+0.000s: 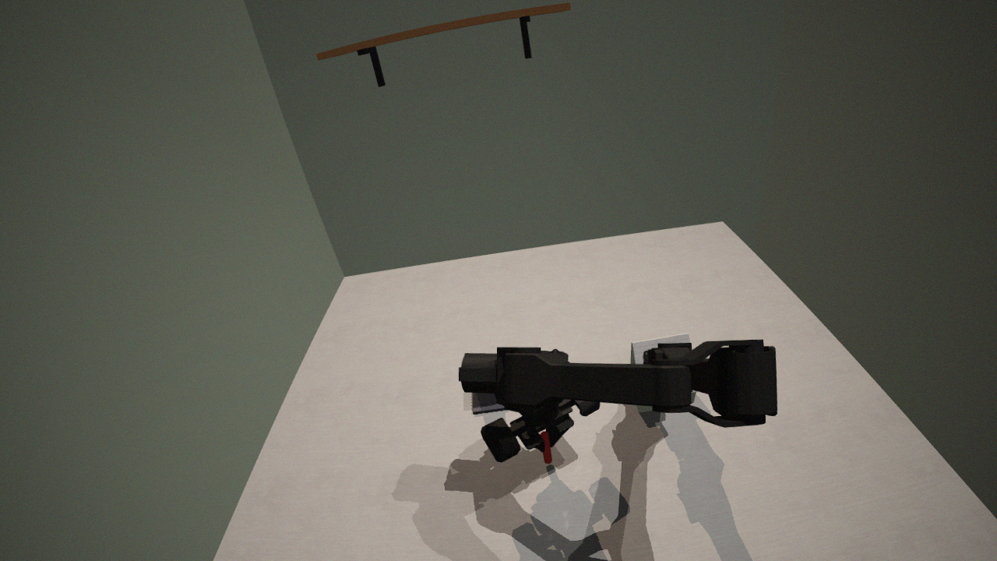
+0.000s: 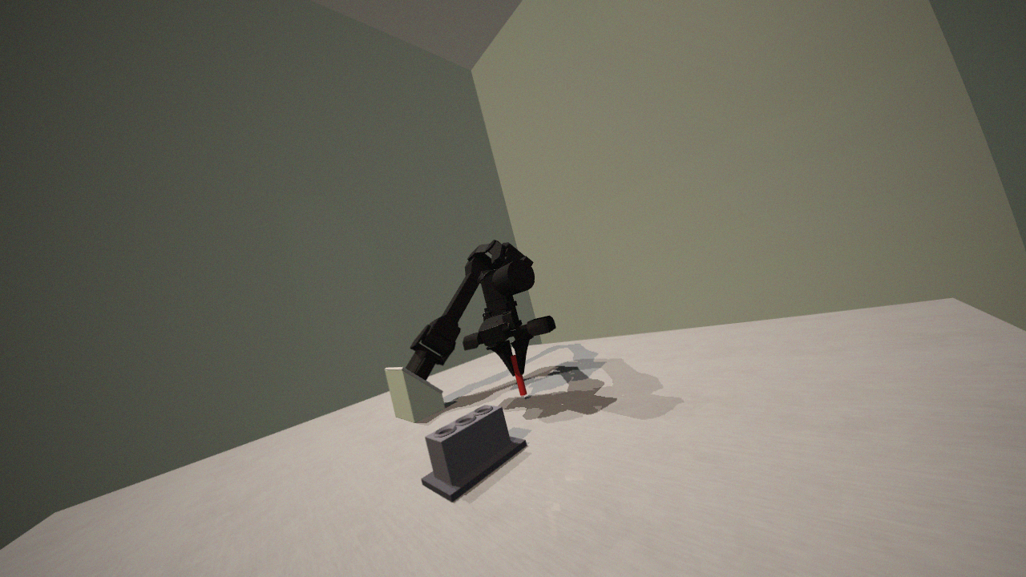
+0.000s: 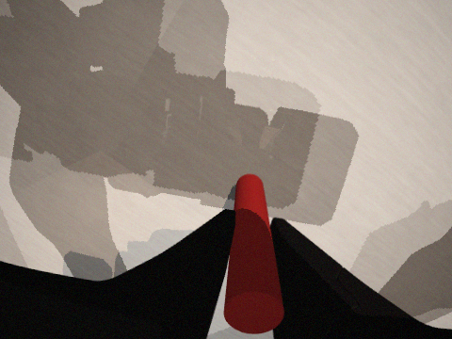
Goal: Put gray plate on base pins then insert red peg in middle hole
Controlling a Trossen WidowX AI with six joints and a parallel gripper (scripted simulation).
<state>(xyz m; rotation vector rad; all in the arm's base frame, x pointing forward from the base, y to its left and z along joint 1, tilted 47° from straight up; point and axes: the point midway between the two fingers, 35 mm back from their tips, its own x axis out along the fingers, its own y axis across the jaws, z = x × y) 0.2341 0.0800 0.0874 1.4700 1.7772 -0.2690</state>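
My gripper tip is now 11 cm short of the gray plate and 19 cm to the left of it. The rest, counted from my gripper tip: dark base 11 cm ahead, 19 cm to the right, 4 cm below; red peg right at my gripper tip.
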